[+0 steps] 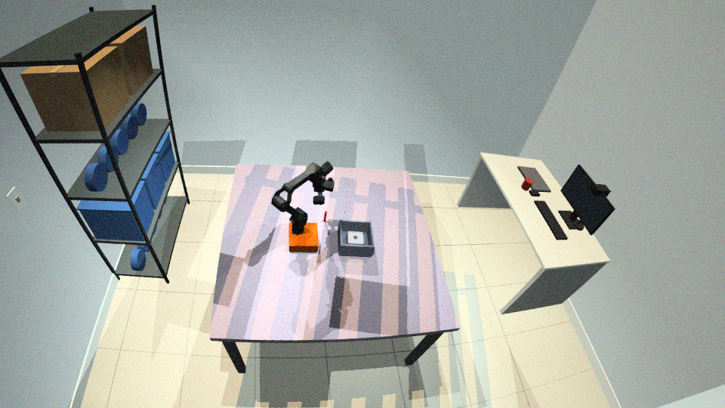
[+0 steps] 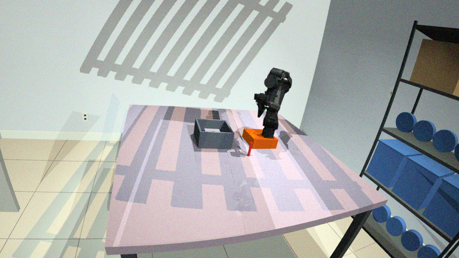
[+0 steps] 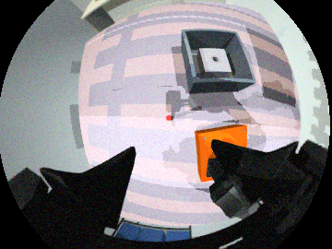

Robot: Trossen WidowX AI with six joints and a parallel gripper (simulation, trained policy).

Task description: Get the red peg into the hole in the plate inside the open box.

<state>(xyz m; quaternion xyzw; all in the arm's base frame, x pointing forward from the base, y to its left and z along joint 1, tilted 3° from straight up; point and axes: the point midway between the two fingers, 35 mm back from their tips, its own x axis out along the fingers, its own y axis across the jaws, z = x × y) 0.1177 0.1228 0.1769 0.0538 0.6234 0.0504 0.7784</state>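
Right now my gripper tip is 17 cm above the red peg, 4 cm short of it and 2 cm to the right of it. Also, from my gripper tip: light plate (21 cm ahead, 16 cm below, 14 cm to the right); grey box (21 cm ahead, 18 cm below, 14 cm to the right).
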